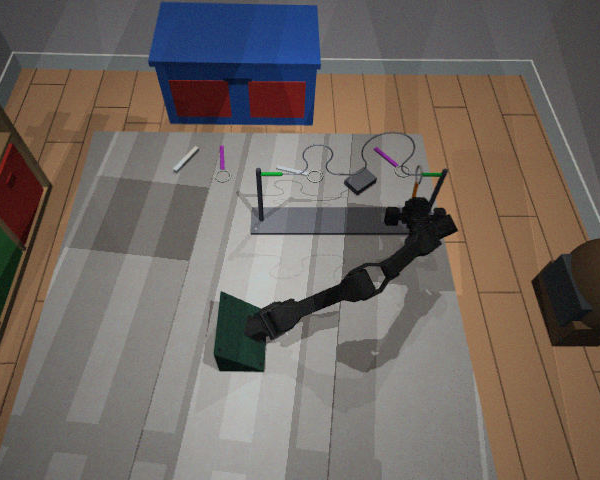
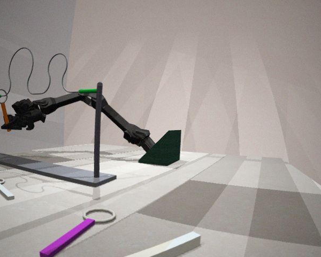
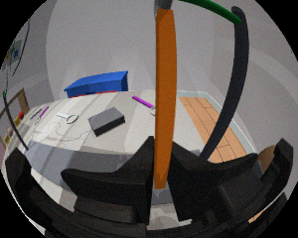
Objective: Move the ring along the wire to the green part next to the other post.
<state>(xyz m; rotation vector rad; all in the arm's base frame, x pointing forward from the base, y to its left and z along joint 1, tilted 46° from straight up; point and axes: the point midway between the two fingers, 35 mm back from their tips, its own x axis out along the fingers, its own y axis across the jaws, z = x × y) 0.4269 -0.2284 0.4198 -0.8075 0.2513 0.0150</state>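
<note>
The ring with orange handle is 9 cm above my gripper tip. Also, from my gripper tip: white-handled ring 18 cm ahead, 37 cm to the left, 12 cm below; grey box 17 cm ahead, 15 cm to the left, 12 cm below; purple-handled ring 18 cm ahead, 67 cm to the left, 12 cm below.
</note>
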